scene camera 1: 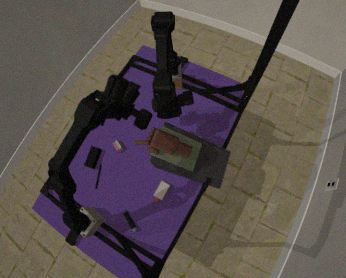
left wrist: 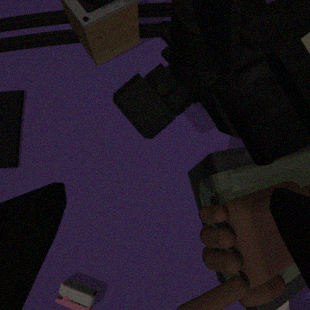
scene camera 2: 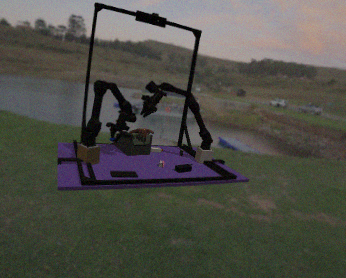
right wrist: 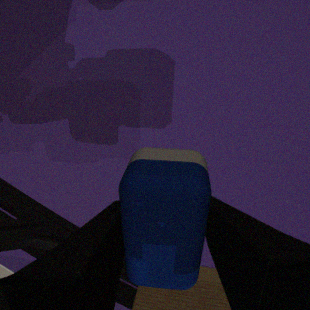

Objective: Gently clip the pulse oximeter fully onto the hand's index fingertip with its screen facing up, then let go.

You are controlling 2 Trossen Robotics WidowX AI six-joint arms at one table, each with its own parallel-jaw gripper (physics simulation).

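Places are measured from the left arm's base along level axes (x back, y left, z down), in millimetres.
Pixels of known places: left gripper, fingertip midpoint: [scene camera 1: 139, 109] [left wrist: 170, 195] [scene camera 2: 142, 115]; right gripper, fingertip midpoint: [left wrist: 187, 84] [scene camera 2: 113, 141] [right wrist: 163, 207]; left arm's base, origin of the base link: [scene camera 1: 83, 222] [scene camera 2: 205, 148]; right arm's base, origin of the base link: [scene camera 1: 172, 70] [scene camera 2: 89, 144].
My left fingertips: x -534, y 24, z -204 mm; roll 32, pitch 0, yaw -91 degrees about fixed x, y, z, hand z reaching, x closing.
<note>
Ahead of a thing's pixels: the offset from my left fingertips to its top centre. "*": to the spot under its first point. Level surfaces: height alone.
My right gripper [right wrist: 163, 207] is shut on the blue pulse oximeter {dx -167, dy -38, dz +179 mm} [right wrist: 164, 200], whose pale edge points away from the wrist camera. In scene camera 1 the right arm's wrist [scene camera 1: 166, 106] hangs just behind the brown hand [scene camera 1: 166, 143] [scene camera 2: 141, 131] [left wrist: 255, 234], and the oximeter is hidden under it. The hand lies on a green pad {* dx -10, dy -239, dz +202 mm} [scene camera 1: 192, 155] on a dark block {* dx -53, dy -336, dz +259 mm} [scene camera 1: 214, 162]. Its index finger [scene camera 1: 141, 142] [left wrist: 215, 295] points out over the purple mat {dz +309 mm} [scene camera 1: 125, 176]. My left gripper [left wrist: 170, 195] [scene camera 2: 147, 110] is open and empty, high above the mat beside the hand.
A small pink and white item {dx +154, dy +116, dz +277 mm} [scene camera 1: 117, 145] [left wrist: 77, 293] lies near the index fingertip. A black box {dx +285, dy +188, dz +274 mm} [scene camera 1: 92, 157], a black pen {dx +339, dy +104, dz +300 mm} [scene camera 1: 98, 176], a white box with an orange end {dx +205, dy -211, dz +281 mm} [scene camera 1: 161, 190] and a black cylinder {dx +407, dy -178, dz +282 mm} [scene camera 1: 131, 221] lie on the mat. A black frame post [scene camera 1: 268, 47] stands at the back.
</note>
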